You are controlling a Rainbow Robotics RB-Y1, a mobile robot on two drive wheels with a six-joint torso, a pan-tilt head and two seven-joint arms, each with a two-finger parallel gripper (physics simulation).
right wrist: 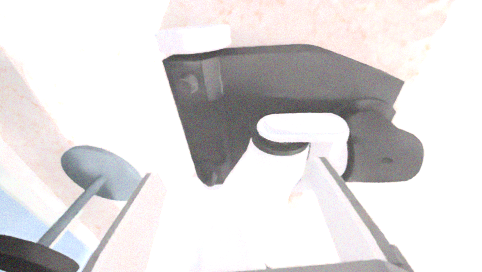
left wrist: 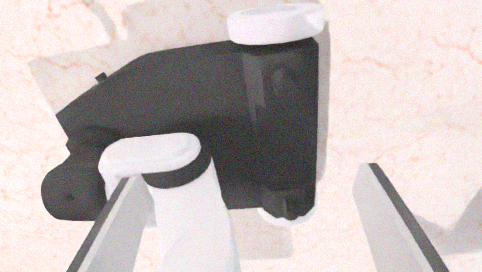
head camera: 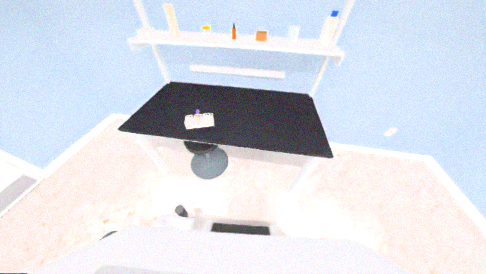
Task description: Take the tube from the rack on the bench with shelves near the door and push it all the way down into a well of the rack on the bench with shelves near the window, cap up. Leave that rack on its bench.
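Places are measured from the robot's base along level axes (x back, y up, z left), in centimetres.
Pixels of known places: left gripper, fingertip midpoint: [left wrist: 247, 184]; right gripper, fingertip midpoint: [right wrist: 235, 174].
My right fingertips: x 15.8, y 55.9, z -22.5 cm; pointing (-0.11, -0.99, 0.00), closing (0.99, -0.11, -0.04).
Note:
Behind a point stands the place of what it marks.
A white rack [head camera: 199, 121] {y 78.5, x -62.4, z 35.4 cm} stands on a black-topped bench [head camera: 260, 117] {y 76.3, x -73.5, z -10.9 cm} with a shelf above, left of the middle in the head view. A small purple cap-like tip [head camera: 197, 111] {y 87.6, x -62.8, z 34.9 cm} shows at the rack's back edge, with a faint orange streak below it; it looks like a tube, but its seating is too small to tell. Whether this bench is the one near the door or the window cannot be told. My left gripper [left wrist: 247, 184] {y 58.8, x 4.9, z 27.5 cm} is open and empty above the floor beside my base. My right gripper [right wrist: 235, 174] {y 55.9, x 15.8, z -22.5 cm} is open and empty, also low beside the base, away from the rack.
A stool [head camera: 209, 162] {y 4.2, x -71.4, z 42.0 cm} [right wrist: 102, 172] {y 3.1, x -71.1, z 37.4 cm} stands at the bench's front edge, its dark seat partly under the top. The shelf [head camera: 235, 42] {y 122.0, x -95.8, z 10.6 cm} holds bottles and small containers. My dark base [left wrist: 200, 95] {y 16.9, x 17.6, z 14.5 cm} [right wrist: 280, 75] {y 16.9, x 23.4, z -17.2 cm} lies below both grippers. A grey-and-white surface [head camera: 17, 192] {y 8.6, x -18.8, z 228.5 cm} is at the far left.

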